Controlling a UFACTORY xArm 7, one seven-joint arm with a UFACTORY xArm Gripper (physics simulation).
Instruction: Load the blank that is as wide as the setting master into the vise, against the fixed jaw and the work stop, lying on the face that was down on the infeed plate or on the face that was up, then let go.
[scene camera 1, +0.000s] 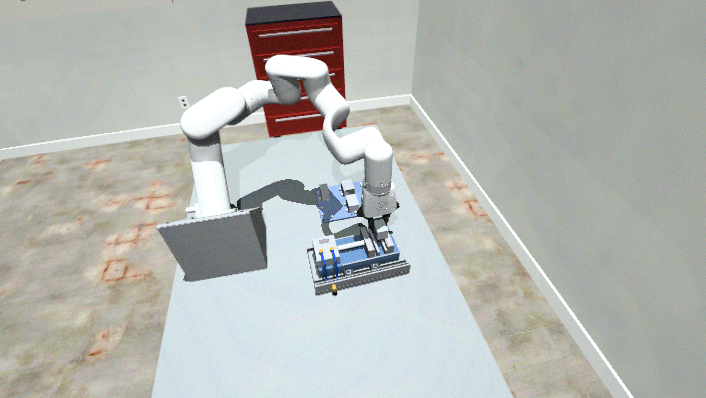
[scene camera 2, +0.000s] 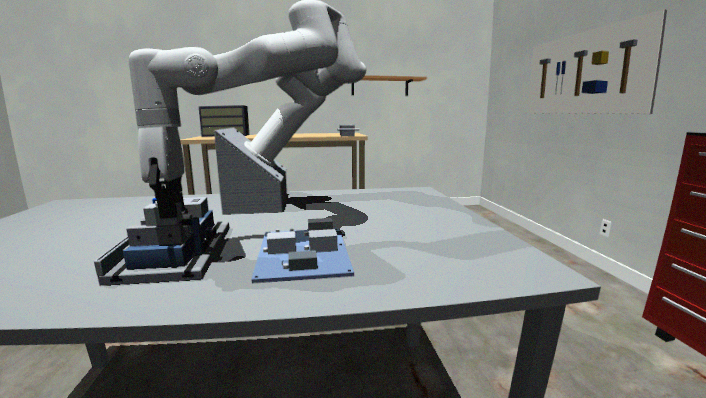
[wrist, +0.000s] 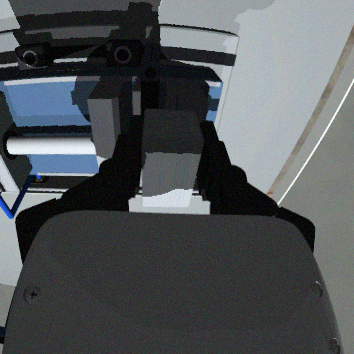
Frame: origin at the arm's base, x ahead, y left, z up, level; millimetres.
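Seen in the pictures: gripper, fingertip midpoint: (scene camera 1: 378, 224) (scene camera 2: 173, 215) (wrist: 170, 135); arm's base, link origin: (scene camera 1: 216, 214) (scene camera 2: 259, 155).
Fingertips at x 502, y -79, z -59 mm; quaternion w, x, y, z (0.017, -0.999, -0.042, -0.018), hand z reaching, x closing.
Offsets run from my fingertips to a thing's top centre. "pt": to the spot under its first point.
My gripper (scene camera 1: 378, 229) (wrist: 170, 135) points down at the right end of the vise. It is shut on a grey blank @[dx +1, dy -18, dz +21 mm] (scene camera 1: 381, 231) (scene camera 2: 152, 214) (wrist: 170, 172), whose long side runs along the jaws. The blank shows above the fixed jaw (scene camera 1: 388, 244) (scene camera 2: 142, 235); whether its underside touches anything is hidden. The movable jaw (scene camera 1: 369, 247) (wrist: 104, 125) stands apart from the blank, to its left in the wrist view. The blue vise @[dx -81, dy -45, dz -12 mm] (scene camera 1: 352, 256) (scene camera 2: 152, 256) (wrist: 45, 105) lies beneath. Several other grey blocks sit on the blue infeed plate @[dx -57, dy +249, dz -103 mm] (scene camera 2: 300, 274). I cannot tell the work stop or setting master apart.
A grey box with blue hoses @[pt dx -174, dy -62, dz -15 mm] (scene camera 1: 326, 250) (scene camera 2: 197, 206) stands at the vise's other end, joined by a white rod @[dx -97, dy -41, dz -25 mm] (scene camera 1: 351, 246) (wrist: 50, 146). A grey rail @[pt dx -67, dy -137, dz -93 mm] (scene camera 1: 365, 280) runs along the vise's side. The arm's grey pedestal (scene camera 1: 220, 247) (scene camera 2: 250, 180) stands on the table.
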